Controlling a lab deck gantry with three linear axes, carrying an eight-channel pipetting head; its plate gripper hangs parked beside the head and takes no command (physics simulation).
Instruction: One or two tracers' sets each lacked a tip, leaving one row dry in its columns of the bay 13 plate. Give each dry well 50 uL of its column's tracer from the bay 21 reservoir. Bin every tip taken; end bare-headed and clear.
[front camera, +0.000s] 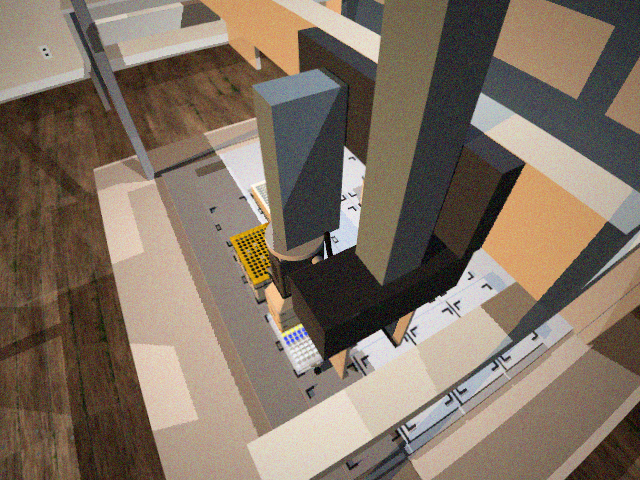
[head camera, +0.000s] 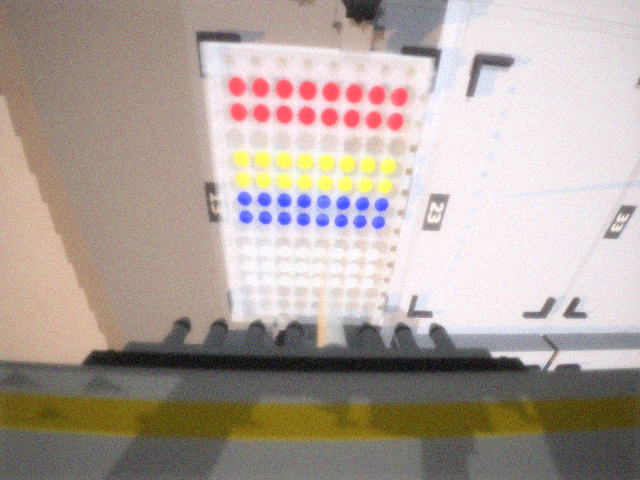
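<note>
The bay 13 plate (front camera: 303, 357) (head camera: 317, 149) shows two red, two yellow and two blue lines of eight coloured wells in the head view. The fifth blue well from the left looks paler in both blue lines. The pipetting head (front camera: 310, 155) (head camera: 310, 361) is over the plate's near end. One pale tip (head camera: 322, 315) is on its fifth nozzle from the left, with no colour showing in it; the other seven nozzles are bare. The parked plate gripper (front camera: 368, 360) hangs beside the head, fingers apart, with nothing seen between them. The bay 21 reservoir cannot be made out.
A yellow tip rack (front camera: 250, 253) stands behind the plate, partly hidden by the head. A cream-rimmed piece of labware (front camera: 260, 198) shows farther back. A pale frame beam (front camera: 392, 382) crosses the front. Bay labels 23 (head camera: 435, 212) and 33 (head camera: 619, 222) lie right of the plate.
</note>
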